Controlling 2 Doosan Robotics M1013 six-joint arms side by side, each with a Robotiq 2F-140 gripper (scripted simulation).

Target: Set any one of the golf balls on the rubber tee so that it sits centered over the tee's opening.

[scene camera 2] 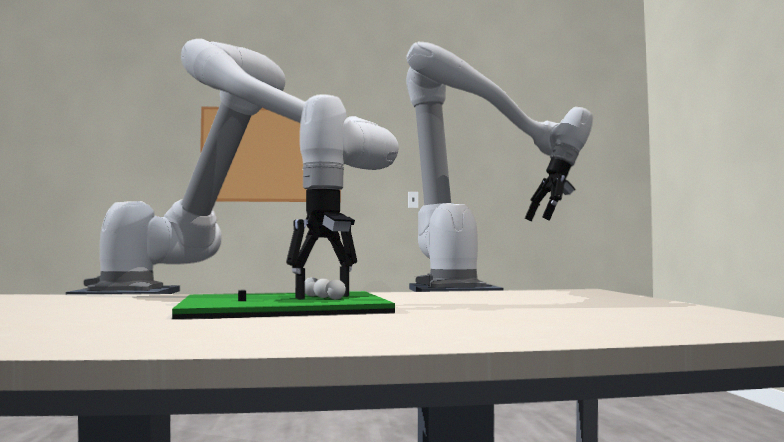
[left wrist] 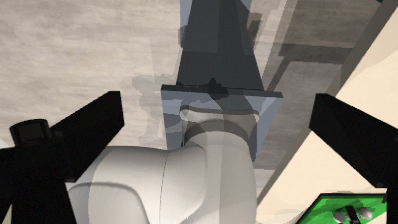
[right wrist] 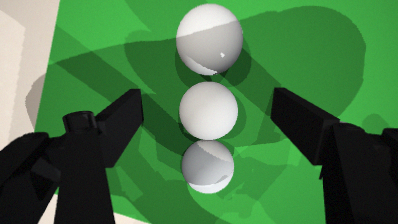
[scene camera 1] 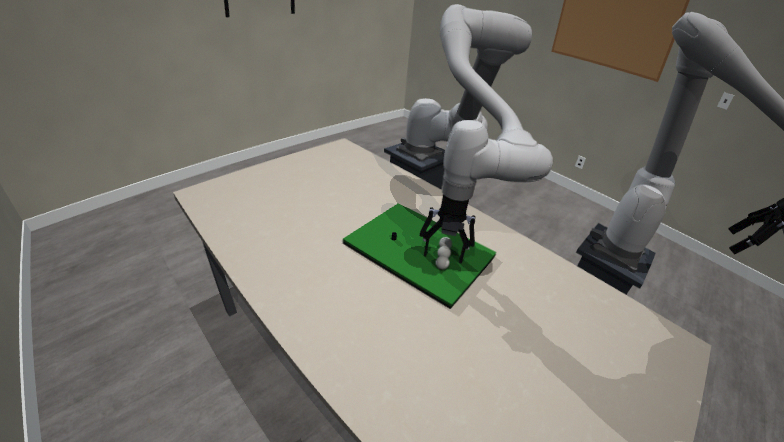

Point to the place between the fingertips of my left gripper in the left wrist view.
216,109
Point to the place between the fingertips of my right gripper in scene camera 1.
At 443,257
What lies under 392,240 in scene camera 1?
A green mat.
